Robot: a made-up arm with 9 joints.
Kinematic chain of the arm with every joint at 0, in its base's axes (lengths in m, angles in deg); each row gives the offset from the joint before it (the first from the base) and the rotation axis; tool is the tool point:
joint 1: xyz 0 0 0.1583 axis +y
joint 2: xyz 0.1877 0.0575 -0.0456 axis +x
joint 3: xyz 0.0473 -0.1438 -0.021 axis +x
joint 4: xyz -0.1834 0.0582 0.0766 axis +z
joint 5: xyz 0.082 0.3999 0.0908 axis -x
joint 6: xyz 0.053 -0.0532 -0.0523 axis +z
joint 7: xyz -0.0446 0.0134 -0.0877 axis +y
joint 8: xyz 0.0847 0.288 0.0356 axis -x
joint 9: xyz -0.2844 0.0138 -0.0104 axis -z
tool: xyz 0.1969 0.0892 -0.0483
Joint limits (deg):
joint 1: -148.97..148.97
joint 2: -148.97..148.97
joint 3: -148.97..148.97
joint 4: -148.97..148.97
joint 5: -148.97..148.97
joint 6: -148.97..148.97
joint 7: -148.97..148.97
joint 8: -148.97..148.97
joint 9: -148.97..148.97
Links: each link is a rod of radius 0.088 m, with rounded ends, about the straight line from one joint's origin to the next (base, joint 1, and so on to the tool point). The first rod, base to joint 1, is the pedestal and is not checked.
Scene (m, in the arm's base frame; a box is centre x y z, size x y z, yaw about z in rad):
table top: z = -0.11
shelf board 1: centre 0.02 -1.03 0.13 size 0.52 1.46 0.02 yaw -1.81
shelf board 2: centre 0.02 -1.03 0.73 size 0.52 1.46 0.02 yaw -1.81
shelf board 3: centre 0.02 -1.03 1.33 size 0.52 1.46 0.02 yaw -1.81
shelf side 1: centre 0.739 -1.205 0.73 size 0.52 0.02 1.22 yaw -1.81
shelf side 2: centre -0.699 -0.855 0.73 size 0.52 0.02 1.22 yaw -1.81
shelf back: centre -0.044 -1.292 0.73 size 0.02 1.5 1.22 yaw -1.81
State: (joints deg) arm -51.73 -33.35 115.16 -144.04 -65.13 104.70 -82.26 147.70 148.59
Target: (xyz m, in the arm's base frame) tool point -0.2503 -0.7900 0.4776
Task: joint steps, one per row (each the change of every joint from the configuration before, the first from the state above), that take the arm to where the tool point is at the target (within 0.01 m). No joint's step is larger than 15 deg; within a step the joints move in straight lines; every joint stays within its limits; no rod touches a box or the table.
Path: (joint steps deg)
1: -9.76 -14.20 -14.43 -1.23 -7.56 10.55 1.50 -4.10 0.09
2: -9.76 -14.20 -14.44 -1.23 -7.56 10.55 1.49 -4.09 0.10
3: -9.76 -14.20 -14.43 -1.24 -7.56 10.54 1.50 -4.10 0.10
4: -9.76 -14.20 -14.43 -1.23 -7.56 10.55 1.49 -4.09 0.09

